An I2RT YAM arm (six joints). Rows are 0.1 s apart.
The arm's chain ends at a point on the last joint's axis. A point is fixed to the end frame.
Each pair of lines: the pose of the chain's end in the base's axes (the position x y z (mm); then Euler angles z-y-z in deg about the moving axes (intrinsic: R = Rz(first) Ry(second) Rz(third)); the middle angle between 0 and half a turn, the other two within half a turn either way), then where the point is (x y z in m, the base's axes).
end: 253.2, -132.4, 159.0, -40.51, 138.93, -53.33
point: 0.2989 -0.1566 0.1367
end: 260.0, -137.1, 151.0, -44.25, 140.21, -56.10
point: 0.3041 -0.1628 0.1272
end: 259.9, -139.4, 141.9, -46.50, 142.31, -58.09
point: 0.3027 -0.1653 0.1160
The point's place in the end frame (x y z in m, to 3 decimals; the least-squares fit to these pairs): -0.023 -0.012 0.050
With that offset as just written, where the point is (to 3 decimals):
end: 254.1, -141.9, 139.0, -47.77, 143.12, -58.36
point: 0.296 -0.168 0.112
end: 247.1, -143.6, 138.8, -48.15, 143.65, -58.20
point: 0.289 -0.170 0.112
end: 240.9, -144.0, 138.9, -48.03, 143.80, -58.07
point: 0.283 -0.171 0.112
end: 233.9, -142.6, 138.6, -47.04, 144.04, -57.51
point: 0.276 -0.169 0.111
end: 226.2, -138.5, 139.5, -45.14, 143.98, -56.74
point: 0.269 -0.163 0.112
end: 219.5, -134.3, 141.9, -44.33, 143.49, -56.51
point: 0.263 -0.159 0.115
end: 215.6, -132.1, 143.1, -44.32, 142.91, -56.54
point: 0.259 -0.157 0.117
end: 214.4, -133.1, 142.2, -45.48, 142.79, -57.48
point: 0.257 -0.158 0.116
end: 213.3, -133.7, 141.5, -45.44, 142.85, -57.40
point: 0.256 -0.159 0.115
